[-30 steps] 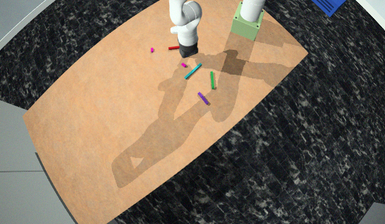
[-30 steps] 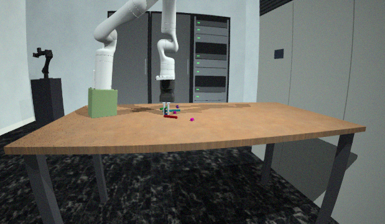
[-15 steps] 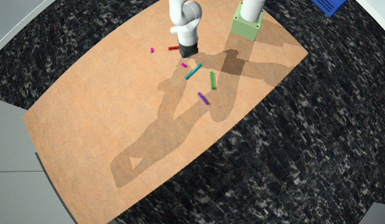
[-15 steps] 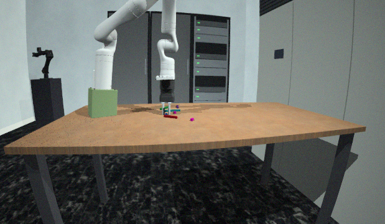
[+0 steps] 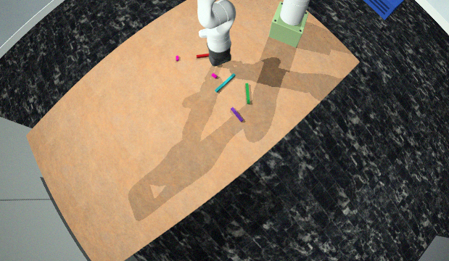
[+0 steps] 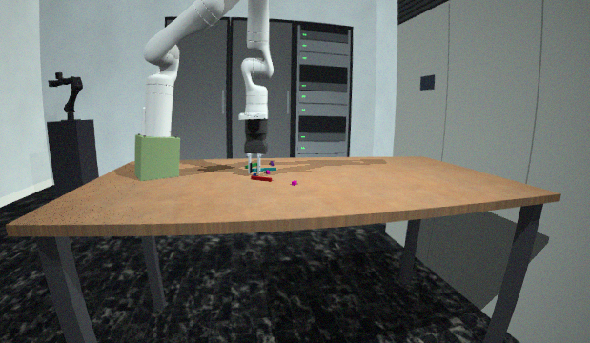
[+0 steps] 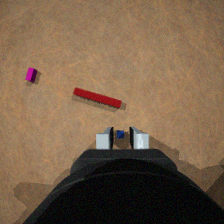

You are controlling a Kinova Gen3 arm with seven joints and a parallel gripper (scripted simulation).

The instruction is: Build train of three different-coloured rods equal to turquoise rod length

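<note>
Now: hand 2 cm above the blue rod. Also, from my hand: turquoise rod 3 cm ahead, 9 cm to the left, 2 cm below; then red rod 2 cm ahead, 6 cm to the right, 2 cm below; then green rod 1 cm behind, 17 cm to the left, 2 cm below.
</note>
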